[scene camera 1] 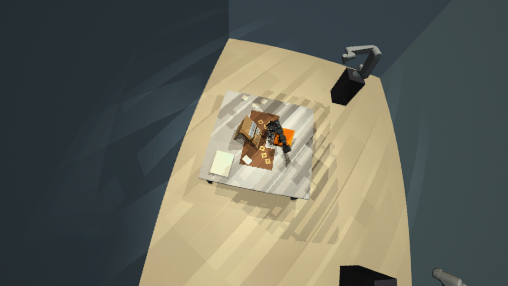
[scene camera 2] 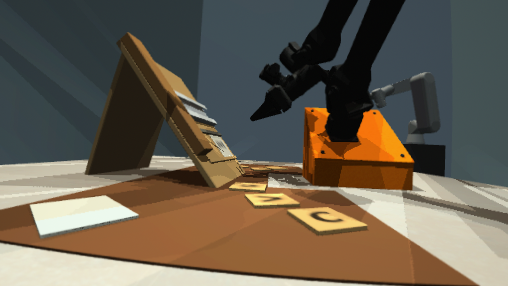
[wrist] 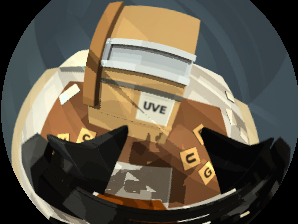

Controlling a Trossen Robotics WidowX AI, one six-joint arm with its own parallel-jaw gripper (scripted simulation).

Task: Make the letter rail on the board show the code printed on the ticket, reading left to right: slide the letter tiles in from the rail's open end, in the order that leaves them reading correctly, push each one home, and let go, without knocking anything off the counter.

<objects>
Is my gripper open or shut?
Open.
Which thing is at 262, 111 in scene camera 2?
My gripper.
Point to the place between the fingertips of my gripper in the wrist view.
At 165, 130
</objects>
